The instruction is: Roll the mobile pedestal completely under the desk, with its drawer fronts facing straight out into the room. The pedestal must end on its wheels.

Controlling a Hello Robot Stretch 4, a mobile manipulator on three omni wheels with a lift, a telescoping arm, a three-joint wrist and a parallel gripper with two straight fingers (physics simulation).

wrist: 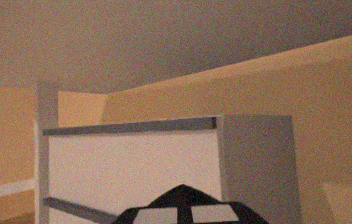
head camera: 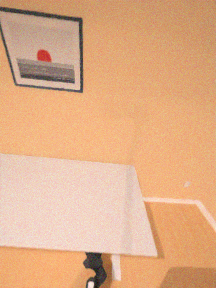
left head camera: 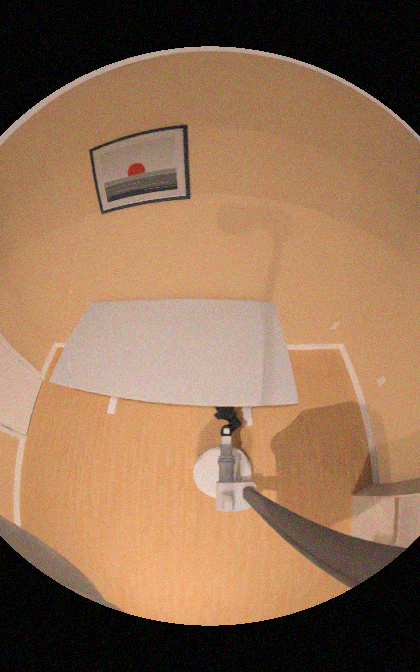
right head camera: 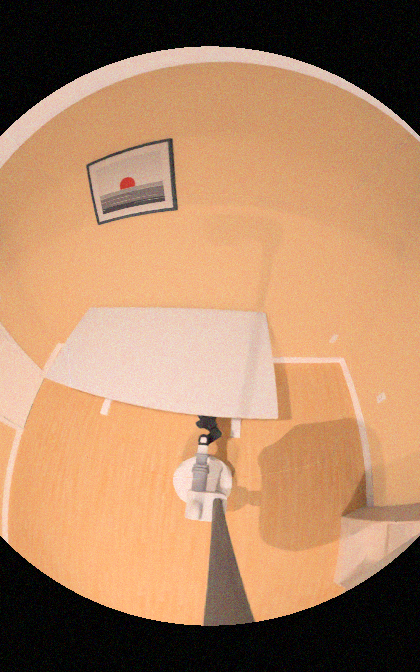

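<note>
The white desk stands against the wall; its grey underside fills the top of the wrist view. The mobile pedestal shows there under the desktop, its top level. Its pale drawer fronts with dark grey strips face left and towards the camera, and its grey side panel is at the right. Its wheels are out of view, and the desktop hides it in the head views. My gripper is shut and empty, in front of the pedestal's face near its right corner. In the head views the black wrist meets the desk's front edge, fingertips hidden.
A desk leg stands at the pedestal's left in the wrist view. White desk feet stick out at the front. A pale cabinet stands at the right. A white panel is at the left.
</note>
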